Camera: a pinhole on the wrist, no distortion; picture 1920 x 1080 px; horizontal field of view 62.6 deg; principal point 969.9 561.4 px. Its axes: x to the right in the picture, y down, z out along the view. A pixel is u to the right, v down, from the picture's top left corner.
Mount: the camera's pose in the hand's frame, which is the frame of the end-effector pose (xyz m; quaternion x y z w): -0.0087 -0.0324 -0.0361 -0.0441 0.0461 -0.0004 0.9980
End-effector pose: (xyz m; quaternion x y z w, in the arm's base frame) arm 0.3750 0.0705 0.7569 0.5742 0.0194 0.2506 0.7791
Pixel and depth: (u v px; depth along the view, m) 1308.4 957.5 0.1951
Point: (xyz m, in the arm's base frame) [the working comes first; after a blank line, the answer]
In the camera's frame: 0.0418 0.0489 0.1951

0.4545 -0.0335 0.8508
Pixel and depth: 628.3 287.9 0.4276
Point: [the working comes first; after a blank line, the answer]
In the camera's frame: -0.0925 -0.0741 0.4276

0.4748 -0.3261 0.8165
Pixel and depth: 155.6 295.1 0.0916
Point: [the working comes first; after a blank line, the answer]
In the camera's frame: -0.0472 -0.0154 0.0916

0.3675 -0.0110 0.7295
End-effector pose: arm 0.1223 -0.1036 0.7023 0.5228 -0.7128 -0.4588 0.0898
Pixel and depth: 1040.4 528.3 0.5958
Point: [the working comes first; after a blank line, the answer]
In the camera's frame: 0.0266 -0.0125 0.5958

-0.2508 0.1466 0.3708
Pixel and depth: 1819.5 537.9 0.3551
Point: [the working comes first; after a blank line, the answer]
In the camera's frame: 0.1911 -0.0053 0.3551

-0.1482 -0.1137 0.4531
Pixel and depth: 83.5 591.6 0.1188
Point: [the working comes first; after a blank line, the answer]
In the camera's frame: -0.0667 0.0023 0.1188

0.1099 -0.0020 0.6610
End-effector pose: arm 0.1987 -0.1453 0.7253 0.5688 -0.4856 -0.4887 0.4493
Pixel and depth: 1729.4 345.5 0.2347
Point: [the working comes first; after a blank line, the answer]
In the camera's frame: 0.1129 -0.0321 0.2347

0.0224 -0.2710 0.6442
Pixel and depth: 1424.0 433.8 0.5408
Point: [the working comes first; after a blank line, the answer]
In the camera's frame: 0.1555 -0.0437 0.5408

-0.2741 -0.3540 0.6150
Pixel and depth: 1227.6 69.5 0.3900
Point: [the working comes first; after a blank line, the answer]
In the camera's frame: 0.0637 -0.1215 0.3900

-0.1360 -0.2336 0.5545
